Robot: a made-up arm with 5 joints. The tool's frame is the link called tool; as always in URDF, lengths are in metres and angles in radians. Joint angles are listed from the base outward.
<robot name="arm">
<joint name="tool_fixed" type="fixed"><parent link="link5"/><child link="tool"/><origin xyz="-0.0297 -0.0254 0.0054" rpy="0 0 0"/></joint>
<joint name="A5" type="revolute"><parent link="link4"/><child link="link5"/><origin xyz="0.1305 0.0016 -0.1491" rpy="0 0 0"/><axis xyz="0 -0.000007 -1"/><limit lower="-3.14" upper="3.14"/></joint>
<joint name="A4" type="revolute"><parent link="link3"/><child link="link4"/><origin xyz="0.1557 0.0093 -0.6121" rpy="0 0 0"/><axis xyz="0 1 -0.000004"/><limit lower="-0.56" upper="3.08"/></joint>
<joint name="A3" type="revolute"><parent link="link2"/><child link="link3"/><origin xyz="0.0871 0.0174 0.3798" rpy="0 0 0"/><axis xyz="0 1 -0.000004"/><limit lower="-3.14" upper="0.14"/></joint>
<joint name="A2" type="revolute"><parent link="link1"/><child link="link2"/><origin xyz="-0.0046 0.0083 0.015" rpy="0 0 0"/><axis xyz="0 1 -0.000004"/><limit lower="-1.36" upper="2.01"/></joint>
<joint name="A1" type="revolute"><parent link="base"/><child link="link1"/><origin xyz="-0.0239 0.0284 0.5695" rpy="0 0 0"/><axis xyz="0 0 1"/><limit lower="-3.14" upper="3.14"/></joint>
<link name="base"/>
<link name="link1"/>
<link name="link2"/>
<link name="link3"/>
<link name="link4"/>
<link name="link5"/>
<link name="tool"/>
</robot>
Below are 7 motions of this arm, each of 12 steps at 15 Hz.
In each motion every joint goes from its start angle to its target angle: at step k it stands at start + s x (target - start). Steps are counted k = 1, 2, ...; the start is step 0. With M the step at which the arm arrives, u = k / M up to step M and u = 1 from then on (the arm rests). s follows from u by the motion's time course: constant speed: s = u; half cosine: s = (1 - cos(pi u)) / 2; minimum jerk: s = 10 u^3 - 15 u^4 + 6 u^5.
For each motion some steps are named. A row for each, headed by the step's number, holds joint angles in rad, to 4 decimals.
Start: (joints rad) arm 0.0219 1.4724 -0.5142 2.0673 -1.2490
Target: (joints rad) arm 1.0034 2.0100 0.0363 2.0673 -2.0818
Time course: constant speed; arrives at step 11
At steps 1, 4, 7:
1: 0.1111 1.5213 -0.4642 2.0673 -1.3247
4: 0.3788 1.6679 -0.3140 2.0673 -1.5518
7: 0.6465 1.8145 -0.1639 2.0673 -1.7790

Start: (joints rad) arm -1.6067 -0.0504 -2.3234 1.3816 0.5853
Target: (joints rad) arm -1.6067 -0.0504 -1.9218 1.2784 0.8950
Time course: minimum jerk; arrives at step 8
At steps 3, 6, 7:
3: -1.6067 -0.0504 -2.2129 1.3532 0.6705
6: -1.6067 -0.0504 -1.9634 1.2891 0.8629
7: -1.6067 -0.0504 -1.9282 1.2801 0.8900

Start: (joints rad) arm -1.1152 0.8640 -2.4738 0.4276 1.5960
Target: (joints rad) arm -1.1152 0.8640 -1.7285 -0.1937 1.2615
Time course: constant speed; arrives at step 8
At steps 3, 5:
3: -1.1152 0.8640 -2.1943 0.1946 1.4706
5: -1.1152 0.8640 -2.0080 0.0393 1.3869

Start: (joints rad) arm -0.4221 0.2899 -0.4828 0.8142 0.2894
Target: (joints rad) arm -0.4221 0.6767 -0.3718 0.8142 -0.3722
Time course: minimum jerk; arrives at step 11
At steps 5, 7, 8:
5: -0.4221 0.4505 -0.4367 0.8142 0.0147
7: -0.4221 0.5774 -0.4003 0.8142 -0.2024
8: -0.4221 0.6268 -0.3861 0.8142 -0.2869

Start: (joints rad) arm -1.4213 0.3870 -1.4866 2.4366 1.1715
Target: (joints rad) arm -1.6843 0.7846 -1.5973 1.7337 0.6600
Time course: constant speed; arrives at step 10
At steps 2, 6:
2: -1.4739 0.4665 -1.5087 2.2960 1.0692
6: -1.5791 0.6256 -1.5530 2.0149 0.8646

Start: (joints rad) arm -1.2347 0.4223 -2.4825 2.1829 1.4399
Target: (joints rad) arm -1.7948 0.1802 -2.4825 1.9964 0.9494
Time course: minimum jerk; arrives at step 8
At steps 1, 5, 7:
1: -1.2437 0.4184 -2.4825 2.1799 1.4320
5: -1.6407 0.2468 -2.4825 2.0477 1.0844
7: -1.7858 0.1841 -2.4825 1.9994 0.9573

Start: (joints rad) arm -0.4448 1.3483 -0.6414 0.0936 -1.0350
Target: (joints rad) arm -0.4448 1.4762 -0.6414 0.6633 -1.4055
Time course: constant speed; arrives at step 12
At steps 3, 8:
3: -0.4448 1.3803 -0.6414 0.2360 -1.1276
8: -0.4448 1.4336 -0.6414 0.4734 -1.2820

